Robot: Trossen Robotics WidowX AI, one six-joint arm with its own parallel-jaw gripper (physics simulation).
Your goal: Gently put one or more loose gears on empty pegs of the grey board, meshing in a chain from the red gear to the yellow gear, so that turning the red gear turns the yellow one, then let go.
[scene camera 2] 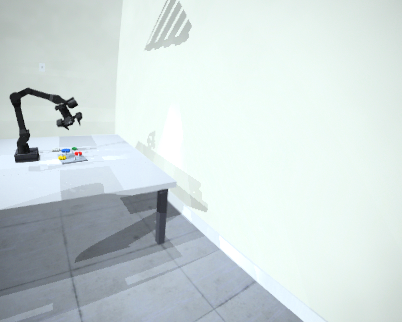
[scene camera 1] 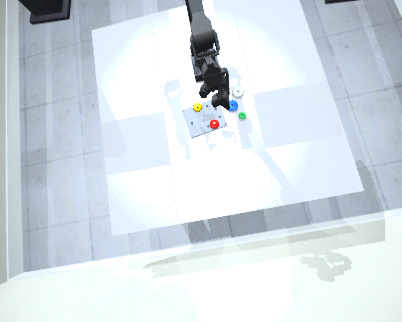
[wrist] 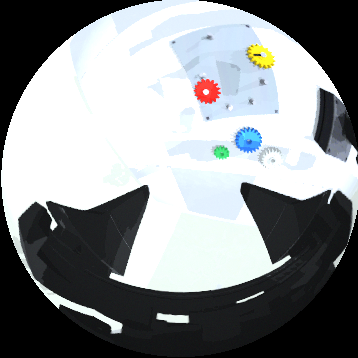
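Pixels of known places: gripper, between the fingertips: point(scene camera 2: 74, 127) point(scene camera 1: 228, 102) point(wrist: 196, 188); arm's base, origin of its link: point(scene camera 2: 23, 152).
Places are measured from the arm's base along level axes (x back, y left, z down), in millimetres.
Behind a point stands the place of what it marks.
Note:
The grey board point(scene camera 1: 199, 128) {x -376, y -25, z 48 mm} point(wrist: 235, 45) {x -299, y -47, z 48 mm} lies on the table with several bare pegs. The red gear point(scene camera 1: 214, 124) {x -366, y 58, z 31 mm} point(scene camera 2: 78, 154) point(wrist: 207, 91) {x -356, y 58, z 26 mm} and the yellow gear point(scene camera 1: 197, 107) {x -262, y -30, z 29 mm} point(scene camera 2: 62, 157) {x -257, y -46, z 33 mm} point(wrist: 261, 56) {x -256, y -27, z 31 mm} sit on it, apart from each other. Beside the board lie a blue gear point(scene camera 1: 233, 105) {x -263, y 168, z 39 mm} point(scene camera 2: 66, 150) {x -268, y 139, z 39 mm} point(wrist: 248, 140) {x -257, y 167, z 56 mm}, a smaller green gear point(scene camera 1: 242, 115) {x -330, y 210, z 38 mm} point(scene camera 2: 74, 148) {x -325, y 197, z 41 mm} point(wrist: 221, 152) {x -321, y 217, z 55 mm} and a white gear point(scene camera 1: 237, 92) {x -189, y 195, z 39 mm} point(wrist: 270, 158) {x -189, y 194, z 39 mm}. My gripper point(scene camera 2: 71, 125) {x -337, y 121, z -143 mm} point(wrist: 196, 188) {x -337, y 121, z -143 mm} is open and empty, high above the table. In scene camera 1 it hides part of the board's back edge.
The white table point(scene camera 1: 310, 165) {x -611, y 533, z 56 mm} point(scene camera 2: 125, 172) {x -656, y -328, z 56 mm} carries the board and gears. The arm's base point(scene camera 2: 26, 154) {x -28, y -44, z 3 mm} point(wrist: 332, 125) stands on it, on the yellow gear's side of the board. A pale wall point(scene camera 2: 280, 125) rises past the table's far side in scene camera 2.

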